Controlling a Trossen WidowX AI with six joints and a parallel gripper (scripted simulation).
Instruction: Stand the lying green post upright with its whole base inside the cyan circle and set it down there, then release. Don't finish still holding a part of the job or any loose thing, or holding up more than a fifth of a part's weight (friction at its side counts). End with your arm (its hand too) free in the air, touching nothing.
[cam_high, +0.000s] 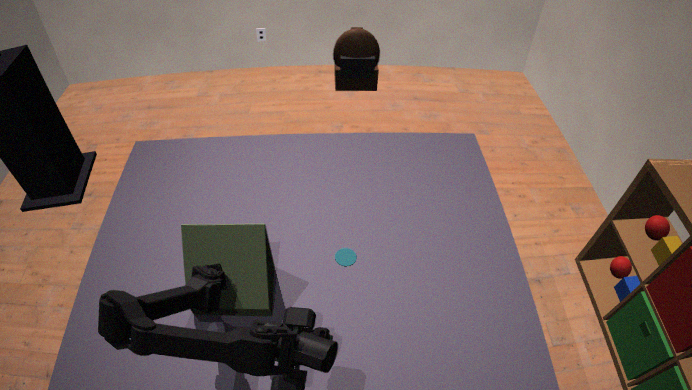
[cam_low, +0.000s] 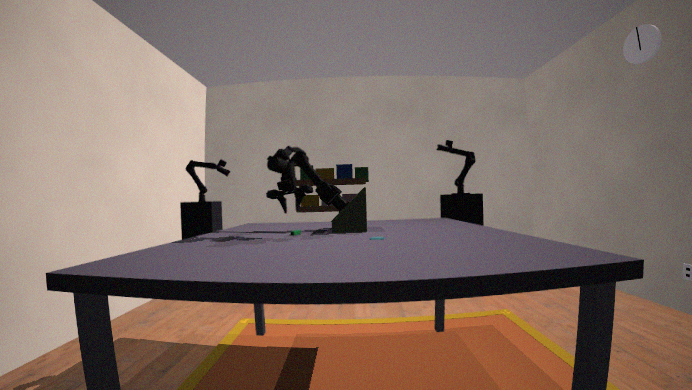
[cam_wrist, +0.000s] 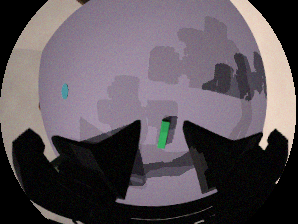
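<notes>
Now: the green post 120 mm below my hand, 50 mm behind it and 10 mm to the left of it. Also, from my hand: cyan circle (320 mm to the left, 160 mm ahead, 130 mm below).
</notes>
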